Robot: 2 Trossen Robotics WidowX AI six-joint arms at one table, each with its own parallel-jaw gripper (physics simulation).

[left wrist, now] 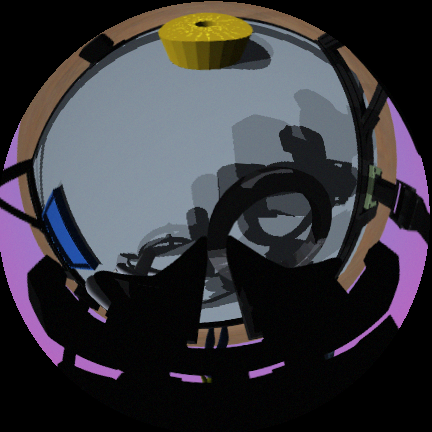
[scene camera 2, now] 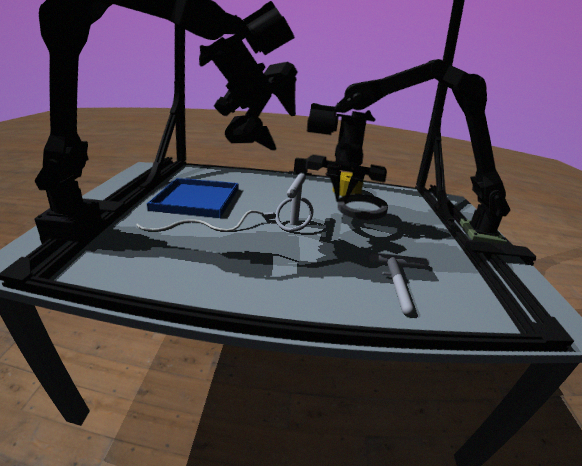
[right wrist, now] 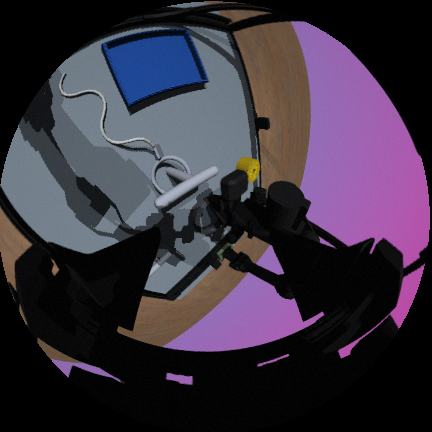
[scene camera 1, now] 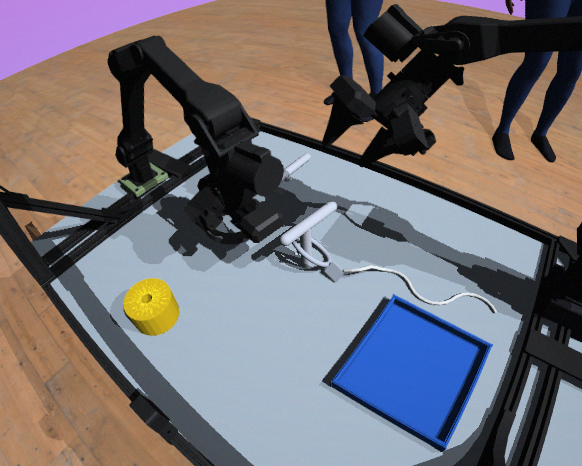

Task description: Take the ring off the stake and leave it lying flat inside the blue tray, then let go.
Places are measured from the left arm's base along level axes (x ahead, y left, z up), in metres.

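Where they show: left gripper, fingertip midpoint: (left wrist: 215,240) (scene camera 2: 341,202) (right wrist: 208,199) (scene camera 1: 247,233); right gripper, fingertip midpoint: (scene camera 2: 284,132) (right wrist: 216,232) (scene camera 1: 342,156); left arm's base, link origin: (left wrist: 375,187) (scene camera 2: 483,229) (right wrist: 226,251) (scene camera 1: 142,176); right arm's base, link origin: (left wrist: 84,301) (scene camera 2: 67,209) (scene camera 1: 577,291).
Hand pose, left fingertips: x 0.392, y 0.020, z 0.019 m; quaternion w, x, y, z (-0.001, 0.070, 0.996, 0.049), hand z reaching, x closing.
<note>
Things, the pixels of their top centre, and the offset from my left fingertips. "pt": a spot on its surface instead.
- upright T-shaped stake, top centre: (right wrist: 191,185) (scene camera 1: 309,218) (scene camera 2: 297,180) dx +0.106, dy +0.056, dz +0.059 m
- blue tray, top centre: (scene camera 1: 418,363) (right wrist: 160,54) (scene camera 2: 195,191) (left wrist: 59,239) dx +0.381, dy -0.015, dz -0.029 m
- white cord, surface spot: (scene camera 1: 437,303) pt dx +0.350, dy +0.117, dz -0.047 m
- yellow cylinder, top centre: (scene camera 1: 146,298) (scene camera 2: 349,176) (right wrist: 253,170) dx -0.025, dy -0.222, dz -0.001 m
- pale rod, surface spot: (scene camera 2: 402,295) (scene camera 1: 302,159) pt dx -0.114, dy +0.290, dz -0.034 m
My left gripper (scene camera 2: 341,199) (left wrist: 215,240) is shut on the rim of a dark-looking, shaded ring (scene camera 2: 362,214) (left wrist: 272,181), held roughly level above the table, clear of any stake; scene camera 1 mostly hides it behind the arm. An upright T-shaped stake (scene camera 1: 309,223) (scene camera 2: 296,205) (right wrist: 187,187) stands mid-table with a thin pale ring (scene camera 2: 311,212) (right wrist: 172,157) at its post. The blue tray (scene camera 1: 410,367) (scene camera 2: 197,196) (left wrist: 67,232) (right wrist: 155,67) is empty. My right gripper (scene camera 1: 344,152) (scene camera 2: 284,131) is open and empty, high above the table.
A white cord (scene camera 1: 437,303) (scene camera 2: 150,230) runs from the pale ring past the tray. A yellow cylinder (scene camera 1: 152,312) (scene camera 2: 354,186) (left wrist: 205,50) (right wrist: 246,170) stands beyond my left gripper in scene camera 2. A pale rod (scene camera 1: 300,164) (scene camera 2: 402,295) lies near that view's front edge.
</note>
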